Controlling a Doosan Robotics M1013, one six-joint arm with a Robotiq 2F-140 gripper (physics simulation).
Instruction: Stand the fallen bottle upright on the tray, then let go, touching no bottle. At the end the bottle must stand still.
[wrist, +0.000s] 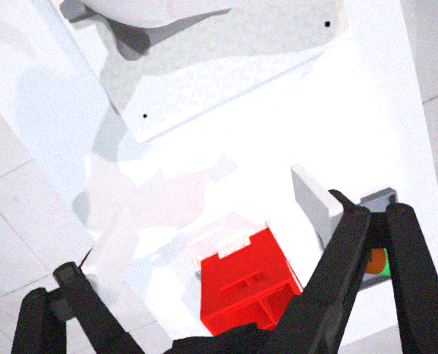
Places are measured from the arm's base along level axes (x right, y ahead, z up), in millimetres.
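Pixels of known places: gripper, between the fingertips: (211, 203).
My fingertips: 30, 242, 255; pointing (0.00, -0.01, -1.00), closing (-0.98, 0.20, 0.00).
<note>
For each thing: its top centre in the pictures, then the offset to it from my fingertips, as dx, dy, dz. "spot": a spot on its surface instead.
- grey tray, a spot on its surface: (385, 193) spot: -293, +306, -339
- orange-brown rounded thing, centre of its top: (380, 267) -214, +444, -283
- bright green patch, a spot on its surface: (387, 269) spot: -229, +458, -283
- red box, centre of its top: (275, 343) +59, +421, -187
My gripper (211, 203) is open wide and empty, its pale pads far apart high above the white table. At the right, a grey tray (385, 193) shows partly behind the black links of my right finger. An orange-brown rounded thing (376, 261) and a bright green patch (387, 269) show in it between those links. They may be parts of bottles, but I cannot tell which bottle is fallen or how it lies. Most of the tray's inside is hidden.
A red box (245, 275) with compartments stands below the gap between the pads, its near part hidden by the gripper body. A pale mounting plate (200, 85) with dark holes lies at the top, with part of the arm's base above it. Tiled floor shows beyond the table's edges.
</note>
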